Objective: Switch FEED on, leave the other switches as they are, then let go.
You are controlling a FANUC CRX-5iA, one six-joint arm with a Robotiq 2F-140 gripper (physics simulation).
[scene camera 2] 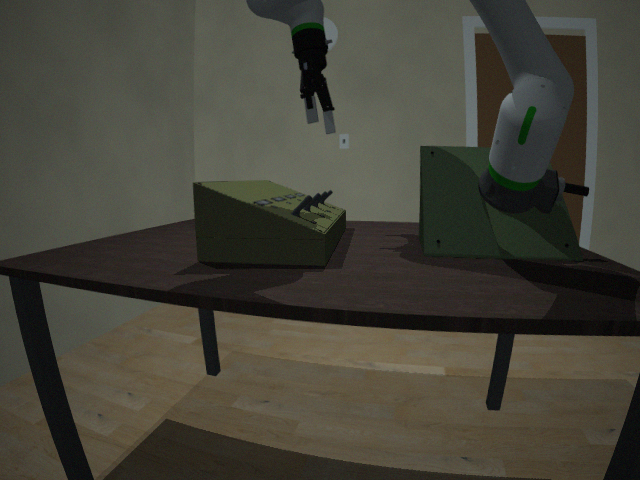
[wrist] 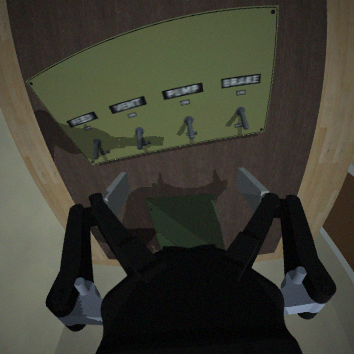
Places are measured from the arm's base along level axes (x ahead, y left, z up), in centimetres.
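Pixels of known places: gripper, fingertip midpoint: point(scene camera 2: 322, 128) point(wrist: 182, 179); arm's base, link origin: point(scene camera 2: 508, 189).
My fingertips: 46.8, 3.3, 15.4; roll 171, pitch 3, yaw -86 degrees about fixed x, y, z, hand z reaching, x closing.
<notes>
Ahead of a thing's pixels: the offset from my fingertips to its middle, as dx, dy, dz. Level surfaces: height alone.
The green switch panel {+8.2, +6.4, -23.5} point(scene camera 2: 258, 237) point(wrist: 165, 55) stands on the table with a row of dark levers along its lower part. In the wrist view, from left to right, these are FEED {-4.3, +21.9, -18.6} point(wrist: 96, 149), VENT {-1.4, +10.3, -18.6} point(wrist: 139, 138), PUMP {+1.4, -1.4, -18.6} point(wrist: 190, 127) and BRAKE {+4.2, -13.0, -18.6} point(wrist: 242, 118), each below its label and a small ON mark. All the levers lean in a similar way; their exact positions are hard to tell. My gripper point(scene camera 2: 321, 125) point(wrist: 182, 179) is open and empty, high above the panel and apart from it. In the wrist view the FEED lever lies beyond my left finger.
A green wedge-shaped block point(scene camera 2: 454, 206) point(wrist: 187, 220) stands on the dark table {dz -29.5} point(scene camera 2: 413, 294) under the arm's base point(scene camera 2: 516, 191), to the right of the panel in the scene view. A door point(scene camera 2: 568, 113) and a wall switch point(scene camera 2: 344, 141) are behind.
</notes>
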